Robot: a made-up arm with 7 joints.
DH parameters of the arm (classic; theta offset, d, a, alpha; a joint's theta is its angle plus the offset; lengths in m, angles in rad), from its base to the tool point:
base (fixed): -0.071 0 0 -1.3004
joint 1: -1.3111 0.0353 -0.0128 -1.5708
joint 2: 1.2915 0 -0.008 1.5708
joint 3: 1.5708 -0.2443 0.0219 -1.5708
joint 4: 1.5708 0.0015 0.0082 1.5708
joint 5: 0 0.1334 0 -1.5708
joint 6: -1.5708 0 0.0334 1.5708
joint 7: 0 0 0 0
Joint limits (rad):
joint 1: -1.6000..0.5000
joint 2: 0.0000..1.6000
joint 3: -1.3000..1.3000
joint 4: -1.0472..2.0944
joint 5: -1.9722..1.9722
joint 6: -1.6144..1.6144
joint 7: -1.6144..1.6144
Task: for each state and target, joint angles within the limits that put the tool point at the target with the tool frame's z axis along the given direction. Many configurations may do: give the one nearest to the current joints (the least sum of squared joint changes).
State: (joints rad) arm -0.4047 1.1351 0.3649 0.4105 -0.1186 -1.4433 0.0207
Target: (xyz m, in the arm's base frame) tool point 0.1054 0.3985 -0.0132 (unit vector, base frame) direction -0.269 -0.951 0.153
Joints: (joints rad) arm -0.1869 1.3394 0.6427 1.0486 -0.2205 -1.2860 0.0207
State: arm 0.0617 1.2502 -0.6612 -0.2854 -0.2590 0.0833 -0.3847
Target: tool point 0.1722 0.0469 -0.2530 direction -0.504 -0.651 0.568
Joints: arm -0.4731 0.6613 -0.9627 -0.0887 0.3434 0.0563 -0.3847
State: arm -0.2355 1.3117 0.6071 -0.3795 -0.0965 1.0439 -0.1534
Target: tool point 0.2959 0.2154 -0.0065 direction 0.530 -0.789 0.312
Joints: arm -0.9655 1.0787 -0.2705 0.0867 0.3955 0.9564 -0.1534
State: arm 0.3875 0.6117 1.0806 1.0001 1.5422 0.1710 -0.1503
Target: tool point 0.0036 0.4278 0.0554 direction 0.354 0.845 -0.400
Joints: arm 0.3589 1.4634 1.1154 1.1157 1.8253 0.9654 -0.1503
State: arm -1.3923 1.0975 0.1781 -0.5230 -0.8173 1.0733 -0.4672
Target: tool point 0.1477 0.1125 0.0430 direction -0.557 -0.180 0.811
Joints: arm -0.9519 1.0793 0.2785 -1.0378 -1.4464 0.8484 -0.4672
